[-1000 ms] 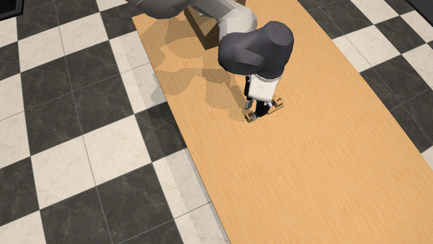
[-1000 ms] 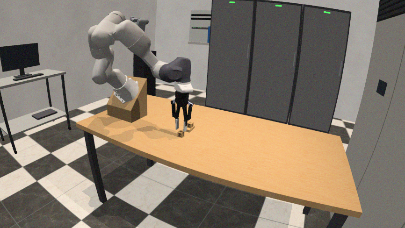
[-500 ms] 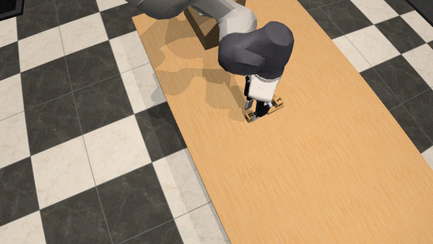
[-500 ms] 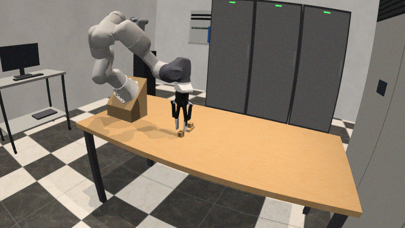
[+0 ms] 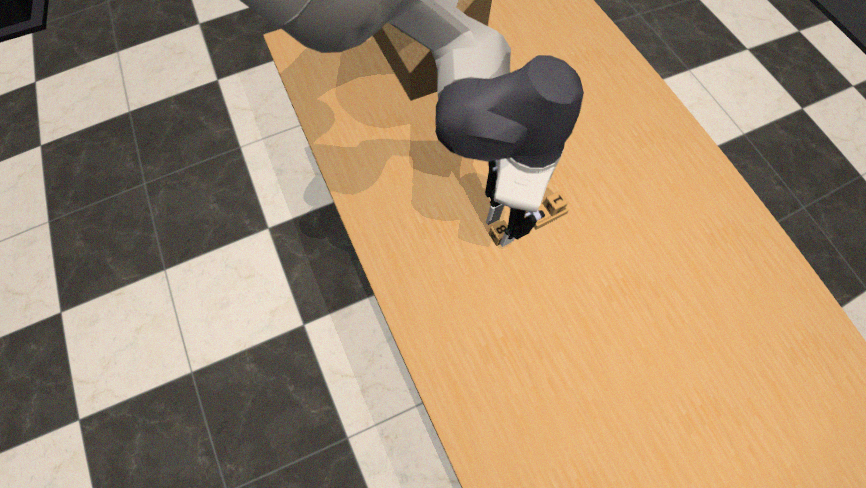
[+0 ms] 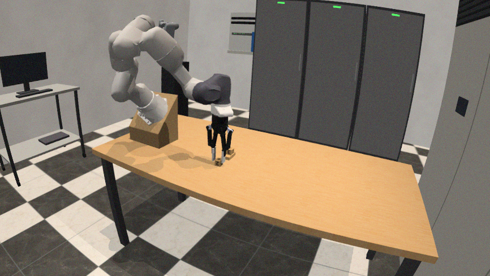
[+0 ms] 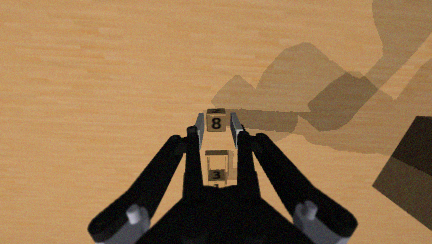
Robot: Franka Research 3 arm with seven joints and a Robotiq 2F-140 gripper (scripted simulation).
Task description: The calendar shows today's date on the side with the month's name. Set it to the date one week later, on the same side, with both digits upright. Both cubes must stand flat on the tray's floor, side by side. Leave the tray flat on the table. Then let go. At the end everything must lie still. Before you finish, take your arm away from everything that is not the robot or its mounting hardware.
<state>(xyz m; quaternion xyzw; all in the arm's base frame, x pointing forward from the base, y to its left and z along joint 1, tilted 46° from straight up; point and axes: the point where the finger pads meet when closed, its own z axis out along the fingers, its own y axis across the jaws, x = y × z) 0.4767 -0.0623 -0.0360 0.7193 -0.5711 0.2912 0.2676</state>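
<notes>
Now: the wooden tray 2 cm behind my hand, 11 cm to the left of it and 4 cm below it.
</notes>
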